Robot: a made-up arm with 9 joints. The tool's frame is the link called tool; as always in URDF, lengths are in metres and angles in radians. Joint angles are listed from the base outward. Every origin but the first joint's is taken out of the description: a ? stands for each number. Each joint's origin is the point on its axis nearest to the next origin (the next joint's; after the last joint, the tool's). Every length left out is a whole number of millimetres.
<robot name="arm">
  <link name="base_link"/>
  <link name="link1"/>
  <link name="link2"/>
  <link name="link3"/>
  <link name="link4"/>
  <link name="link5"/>
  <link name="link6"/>
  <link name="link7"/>
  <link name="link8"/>
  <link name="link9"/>
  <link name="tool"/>
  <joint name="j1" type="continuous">
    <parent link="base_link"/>
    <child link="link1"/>
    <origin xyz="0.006 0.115 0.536" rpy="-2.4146 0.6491 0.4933"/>
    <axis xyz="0 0 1"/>
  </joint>
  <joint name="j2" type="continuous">
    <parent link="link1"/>
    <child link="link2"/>
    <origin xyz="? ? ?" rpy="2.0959 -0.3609 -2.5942"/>
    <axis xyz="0 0 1"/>
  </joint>
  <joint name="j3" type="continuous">
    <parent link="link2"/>
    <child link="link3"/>
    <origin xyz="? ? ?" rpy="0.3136 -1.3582 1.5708"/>
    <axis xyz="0 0 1"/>
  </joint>
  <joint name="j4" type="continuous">
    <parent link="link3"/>
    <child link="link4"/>
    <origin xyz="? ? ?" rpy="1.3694 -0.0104 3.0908"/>
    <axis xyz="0 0 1"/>
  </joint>
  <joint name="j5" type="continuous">
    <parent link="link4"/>
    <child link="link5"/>
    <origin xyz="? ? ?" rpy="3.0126 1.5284 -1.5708"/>
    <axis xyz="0 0 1"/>
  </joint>
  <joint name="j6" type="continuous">
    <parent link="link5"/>
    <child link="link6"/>
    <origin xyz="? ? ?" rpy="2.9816 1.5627 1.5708"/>
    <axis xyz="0 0 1"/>
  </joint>
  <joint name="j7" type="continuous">
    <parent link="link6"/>
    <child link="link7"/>
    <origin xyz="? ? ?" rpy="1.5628 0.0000 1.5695"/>
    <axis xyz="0 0 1"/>
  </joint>
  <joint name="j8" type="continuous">
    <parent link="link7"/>
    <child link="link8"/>
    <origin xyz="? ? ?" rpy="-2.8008 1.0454 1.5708"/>
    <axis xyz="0 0 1"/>
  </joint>
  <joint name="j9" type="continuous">
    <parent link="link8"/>
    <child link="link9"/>
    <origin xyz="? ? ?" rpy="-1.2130 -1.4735 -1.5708"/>
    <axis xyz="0 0 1"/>
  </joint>
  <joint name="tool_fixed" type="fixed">
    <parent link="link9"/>
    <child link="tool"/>
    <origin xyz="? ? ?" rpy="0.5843 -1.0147 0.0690"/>
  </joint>
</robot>
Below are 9 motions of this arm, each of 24 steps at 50 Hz.
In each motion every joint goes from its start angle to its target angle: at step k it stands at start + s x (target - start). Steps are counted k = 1, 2, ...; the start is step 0. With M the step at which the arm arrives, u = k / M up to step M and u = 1 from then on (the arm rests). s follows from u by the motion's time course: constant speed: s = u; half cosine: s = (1 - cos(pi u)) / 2; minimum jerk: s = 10 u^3 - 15 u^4 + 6 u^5.
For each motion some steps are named. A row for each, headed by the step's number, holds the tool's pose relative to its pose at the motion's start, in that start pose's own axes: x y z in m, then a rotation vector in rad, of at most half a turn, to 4 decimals.
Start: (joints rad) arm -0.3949 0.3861 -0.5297 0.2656 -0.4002 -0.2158 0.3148 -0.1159 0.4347
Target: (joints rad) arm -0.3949 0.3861 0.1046 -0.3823 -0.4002 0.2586 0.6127 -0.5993 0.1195
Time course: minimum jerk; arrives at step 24
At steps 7, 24:
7: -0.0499 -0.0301 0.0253 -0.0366 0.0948 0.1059
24: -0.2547 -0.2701 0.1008 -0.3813 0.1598 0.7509

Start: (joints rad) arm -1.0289 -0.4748 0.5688 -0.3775 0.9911 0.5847 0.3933 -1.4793 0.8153
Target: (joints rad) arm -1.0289 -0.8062 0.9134 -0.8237 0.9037 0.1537 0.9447 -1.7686 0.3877
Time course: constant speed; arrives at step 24
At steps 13, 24:
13: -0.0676 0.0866 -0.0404 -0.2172 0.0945 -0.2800
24: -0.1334 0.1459 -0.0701 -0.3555 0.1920 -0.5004

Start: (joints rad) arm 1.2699 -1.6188 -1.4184 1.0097 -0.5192 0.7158 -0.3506 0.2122 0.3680
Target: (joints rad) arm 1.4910 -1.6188 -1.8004 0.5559 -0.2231 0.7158 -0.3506 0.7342 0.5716
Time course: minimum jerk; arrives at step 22
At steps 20, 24:
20: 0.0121 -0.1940 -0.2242 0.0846 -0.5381 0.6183
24: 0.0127 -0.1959 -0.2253 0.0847 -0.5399 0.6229

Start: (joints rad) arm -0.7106 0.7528 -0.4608 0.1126 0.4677 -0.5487 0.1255 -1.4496 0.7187
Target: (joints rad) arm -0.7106 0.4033 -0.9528 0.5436 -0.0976 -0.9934 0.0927 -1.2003 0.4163
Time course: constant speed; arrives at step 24
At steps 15, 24:
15: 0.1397 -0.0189 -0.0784 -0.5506 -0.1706 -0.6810
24: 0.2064 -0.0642 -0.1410 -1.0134 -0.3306 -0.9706

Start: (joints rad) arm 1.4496 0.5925 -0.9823 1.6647 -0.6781 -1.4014 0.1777 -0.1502 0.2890
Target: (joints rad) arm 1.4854 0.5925 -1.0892 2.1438 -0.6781 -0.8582 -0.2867 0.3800 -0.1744
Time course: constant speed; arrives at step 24
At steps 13, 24:
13: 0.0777 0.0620 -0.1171 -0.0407 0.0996 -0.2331
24: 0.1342 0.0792 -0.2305 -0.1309 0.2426 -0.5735

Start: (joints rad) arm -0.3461 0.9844 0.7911 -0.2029 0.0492 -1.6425 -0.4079 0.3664 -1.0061
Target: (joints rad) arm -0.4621 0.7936 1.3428 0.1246 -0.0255 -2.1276 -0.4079 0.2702 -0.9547
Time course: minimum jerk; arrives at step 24
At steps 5, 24:
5: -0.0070 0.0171 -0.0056 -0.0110 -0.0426 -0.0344
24: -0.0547 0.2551 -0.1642 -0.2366 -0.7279 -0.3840

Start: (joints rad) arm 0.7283 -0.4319 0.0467 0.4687 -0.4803 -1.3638 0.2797 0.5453 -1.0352
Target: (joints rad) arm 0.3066 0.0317 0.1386 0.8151 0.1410 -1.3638 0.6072 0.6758 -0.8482
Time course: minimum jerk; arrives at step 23
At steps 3, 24:
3: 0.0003 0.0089 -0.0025 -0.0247 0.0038 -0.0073
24: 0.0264 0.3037 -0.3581 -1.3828 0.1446 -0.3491

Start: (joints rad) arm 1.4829 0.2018 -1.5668 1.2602 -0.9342 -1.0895 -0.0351 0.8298 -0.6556
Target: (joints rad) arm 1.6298 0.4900 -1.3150 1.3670 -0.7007 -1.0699 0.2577 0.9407 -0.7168
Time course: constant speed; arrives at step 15
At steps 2, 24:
2: 0.0017 0.0186 -0.0252 -0.0826 -0.0053 -0.0123
24: 0.0098 0.0953 -0.2110 -0.6294 -0.0478 -0.0507

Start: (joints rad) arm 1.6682 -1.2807 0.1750 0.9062 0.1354 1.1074 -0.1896 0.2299 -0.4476
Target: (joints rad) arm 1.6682 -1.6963 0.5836 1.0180 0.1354 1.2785 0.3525 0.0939 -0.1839
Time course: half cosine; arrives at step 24
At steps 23, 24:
23: 0.0565 0.0062 -0.0243 -0.3136 0.6099 0.2685
24: 0.0569 0.0062 -0.0244 -0.3143 0.6127 0.2697

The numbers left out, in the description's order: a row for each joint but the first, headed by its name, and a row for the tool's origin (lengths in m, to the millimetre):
j2: -0.055 -0.044 0.000
j3: -0.046 0.026 0.000
j4: 0.070 0.026 0.000
j5: 0.427 -0.150 0.000
j6: -0.008 -0.066 0.000
j7: -0.125 -0.004 0.000
j8: 0.054 0.085 0.000
j9: -0.041 -0.039 0.000
tool: 0.054 0.025 0.000

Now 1 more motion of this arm.
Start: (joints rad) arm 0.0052 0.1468 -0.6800 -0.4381 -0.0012 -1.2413 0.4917 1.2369 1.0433
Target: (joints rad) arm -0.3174 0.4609 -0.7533 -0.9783 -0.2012 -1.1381 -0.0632 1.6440 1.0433
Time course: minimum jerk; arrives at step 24
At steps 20, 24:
20: 0.0451 0.1044 0.0855 0.5161 -0.5722 -0.1523
24: 0.0454 0.1072 0.0888 0.5327 -0.5897 -0.1619

